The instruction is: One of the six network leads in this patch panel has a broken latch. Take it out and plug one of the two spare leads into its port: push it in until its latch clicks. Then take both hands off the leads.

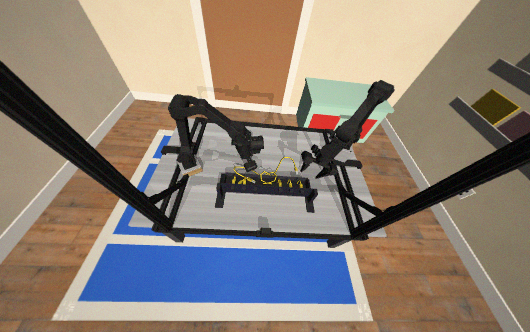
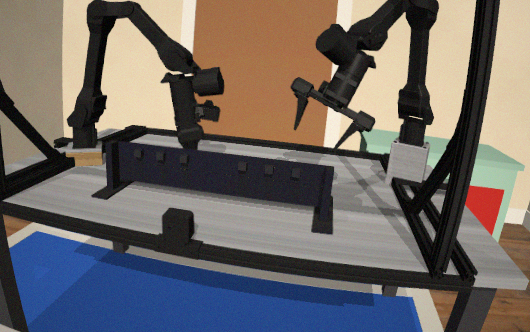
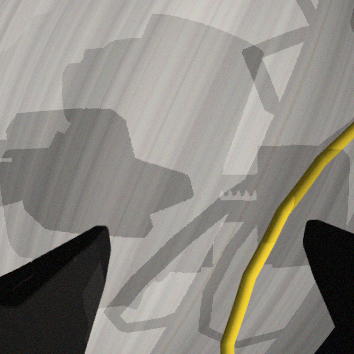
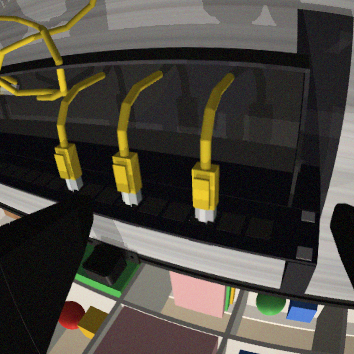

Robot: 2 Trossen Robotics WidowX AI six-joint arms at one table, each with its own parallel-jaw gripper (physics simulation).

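Places are measured from the left arm's base along level axes (x left, y down, z back), in metres.
Where they show: left gripper, fingertip midpoint: [image 1: 247, 162] [image 3: 209, 236]; right gripper, fingertip midpoint: [image 1: 308, 174] [image 2: 313, 140] [image 4: 219, 212]; left arm's base at its link origin: [image 1: 188, 163] [image 2: 84, 145]; right arm's base at its link origin: [image 2: 411, 142].
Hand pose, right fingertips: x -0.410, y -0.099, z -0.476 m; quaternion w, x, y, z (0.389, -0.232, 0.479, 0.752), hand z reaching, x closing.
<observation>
Things, the pixels of their top centre, and the offset from my right fingertips. Level surfaces: height alone.
- dark patch panel at its top centre: [image 2: 217, 149] [image 1: 268, 182] dx +0.075, dy +0.034, dz +0.183 m
- Loose yellow cable at its top centre: [image 4: 29, 117] [image 1: 267, 182] dx +0.096, dy +0.079, dz +0.170 m
- table at its surface level: dy +0.143 m
The dark patch panel [image 1: 260, 190] [image 2: 215, 177] stands on the table. Three yellow leads [image 4: 67, 162] [image 4: 126, 172] [image 4: 205, 187] stand upright in its right half, each with a yellow tab. Other leads [image 1: 234, 180] at its left are too small to judge their latches. Loose yellow cable [image 1: 268, 177] [image 4: 30, 37] loops over the panel's middle. My left gripper [image 1: 250, 167] [image 3: 209, 236] is open behind the panel's left half; a yellow cable [image 3: 285, 210] passes beyond its fingers, not gripped. My right gripper [image 1: 310, 174] [image 2: 315, 138] [image 4: 219, 212] is open and empty, above and behind the panel's right end.
The panel's two feet [image 2: 111, 191] [image 2: 322, 222] reach forward on the table [image 2: 240, 220]. A black block [image 2: 178, 223] sits on the front rail. Dark frame posts [image 2: 462, 150] rise at the table's sides. A green cabinet [image 1: 345, 90] stands behind at the right.
</observation>
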